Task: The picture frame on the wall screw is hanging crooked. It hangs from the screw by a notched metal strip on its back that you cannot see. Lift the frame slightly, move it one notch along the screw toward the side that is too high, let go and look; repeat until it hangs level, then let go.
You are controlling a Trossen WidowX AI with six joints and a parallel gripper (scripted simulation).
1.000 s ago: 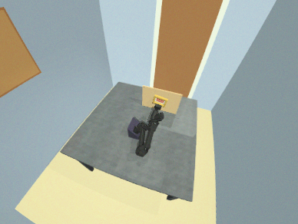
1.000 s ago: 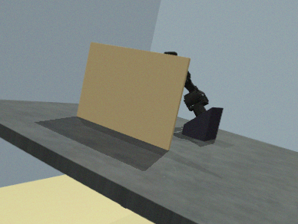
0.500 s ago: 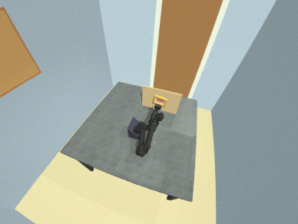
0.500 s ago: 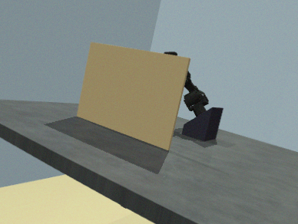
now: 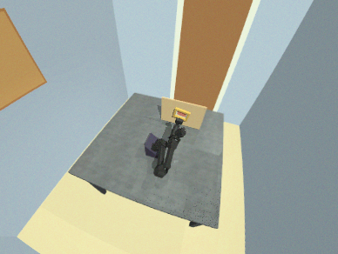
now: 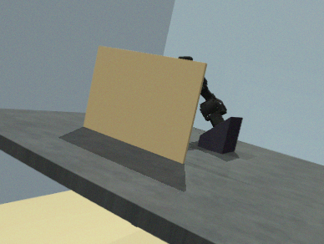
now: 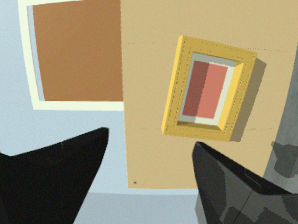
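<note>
My gripper tip is 19 cm short of the picture frame, 9 cm above it and 2 cm to the left of it. From my gripper tip the other things lie so: wall board (20 cm ahead, 11 cm below, 2 cm to the right).
</note>
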